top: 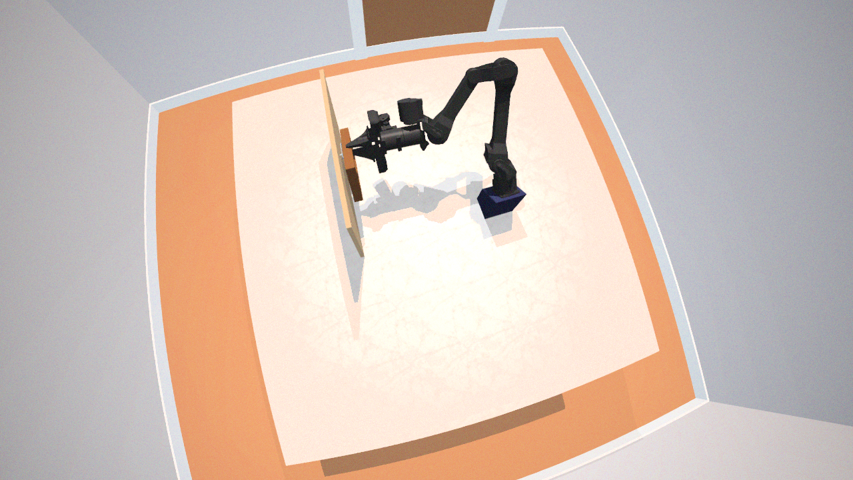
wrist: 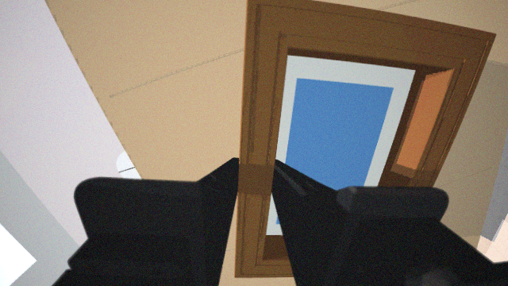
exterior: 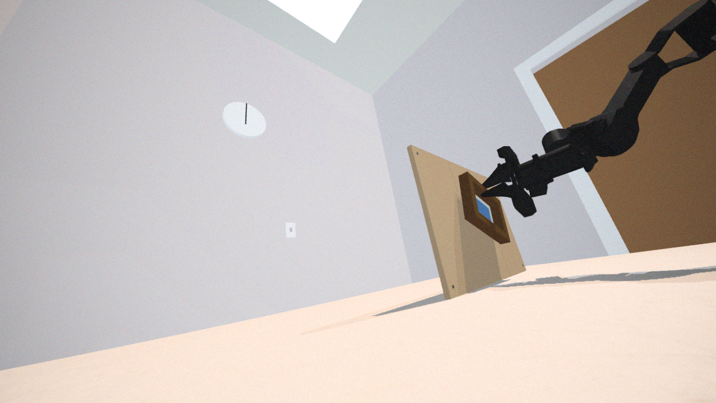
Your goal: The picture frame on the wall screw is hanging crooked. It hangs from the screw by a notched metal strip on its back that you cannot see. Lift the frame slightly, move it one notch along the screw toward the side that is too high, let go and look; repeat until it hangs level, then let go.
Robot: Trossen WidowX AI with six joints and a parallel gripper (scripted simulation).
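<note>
The brown wooden picture frame is 5 cm below my gripper tip, 2 cm to the left of it and 1 cm ahead of it. The rest, counted from my gripper tip: tan wall board 7 cm below, 2 cm ahead, 1 cm to the left.
</note>
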